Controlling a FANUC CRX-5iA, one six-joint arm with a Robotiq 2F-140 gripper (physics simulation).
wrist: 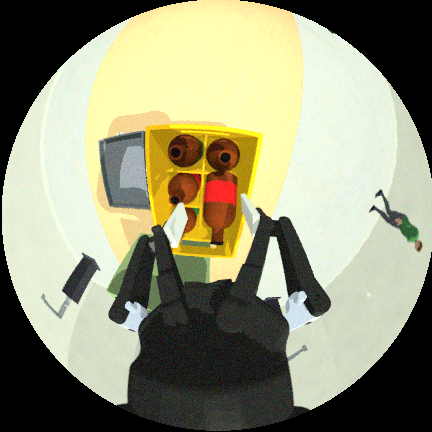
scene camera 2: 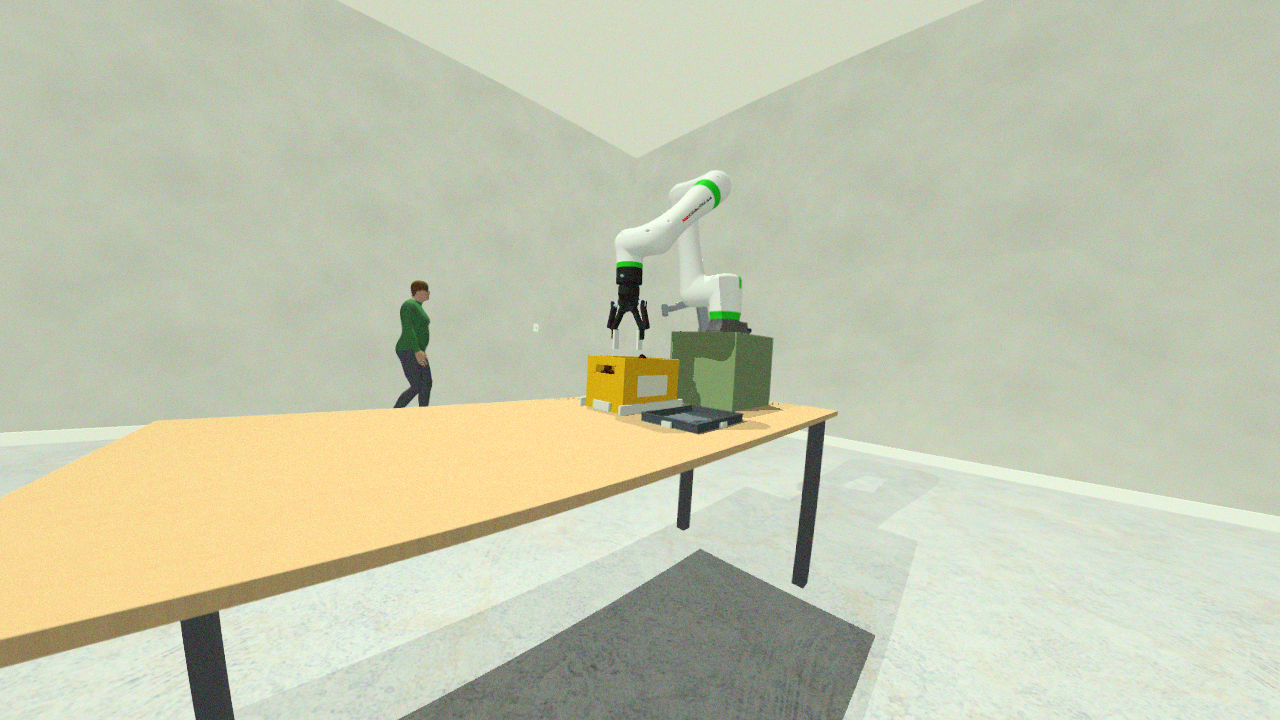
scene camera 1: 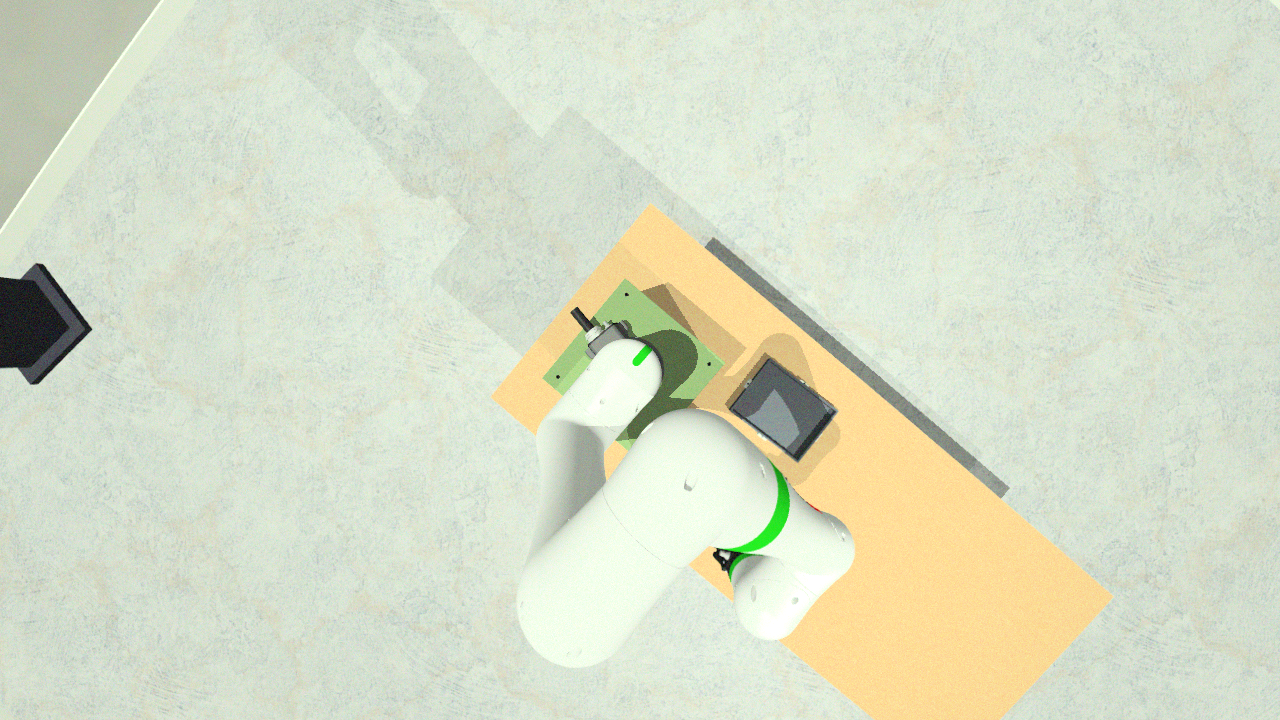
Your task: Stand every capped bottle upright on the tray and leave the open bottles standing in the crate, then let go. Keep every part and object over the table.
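Frame: origin at the arm's base, x back, y right, z up, level; centimetres.
Seen in the pictures: gripper, fingertip midpoint: (wrist: 212,206) (scene camera 2: 627,349); arm's base, link origin: (scene camera 2: 723,334).
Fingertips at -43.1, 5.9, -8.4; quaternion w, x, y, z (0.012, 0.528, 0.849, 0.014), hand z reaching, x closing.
Pixels of each thing's top centre, then the offset from my fingertips to it, as dx, dy, dz. Level surfaces: height alone.
- yellow crate, top centre: (wrist: 197,205) (scene camera 2: 634,357) +2.0, -2.3, -2.6
- dark tray, top centre: (scene camera 2: 694,412) (scene camera 1: 784,410) (wrist: 120,173) +5.4, -30.2, -17.6
- brown bottle with a red label, top centre: (wrist: 219,223) +3.8, +2.6, -1.5
- more, top centre: (wrist: 176,235) +11.6, -5.2, -3.8
- table, surface height: dz -20.1
A yellow crate (scene camera 2: 605,394) (wrist: 256,161) stands on the table beside the dark tray (scene camera 1: 810,416) (scene camera 2: 666,423) (wrist: 111,175). No bottle stands on the tray. In the wrist view a brown bottle with a red label (wrist: 220,192) lies in the crate's right side, its neck toward the gripper. Other brown bottles (wrist: 189,145) (wrist: 223,150) (wrist: 183,186) stand or lean in compartments; one more (wrist: 190,220) is partly behind a finger. Dark circles show on three necks; I cannot tell caps from open mouths. My gripper (scene camera 2: 627,345) (wrist: 212,206) is open and empty above the crate. The arm hides the crate in scene camera 1.
The green pedestal (scene camera 1: 626,300) (scene camera 2: 751,371) (wrist: 192,270) under the arm's base stands close to the crate and tray. The table (scene camera 1: 966,582) (scene camera 2: 358,474) (wrist: 210,75) extends away from them. A person in green (scene camera 2: 414,326) (wrist: 409,229) is beyond the table.
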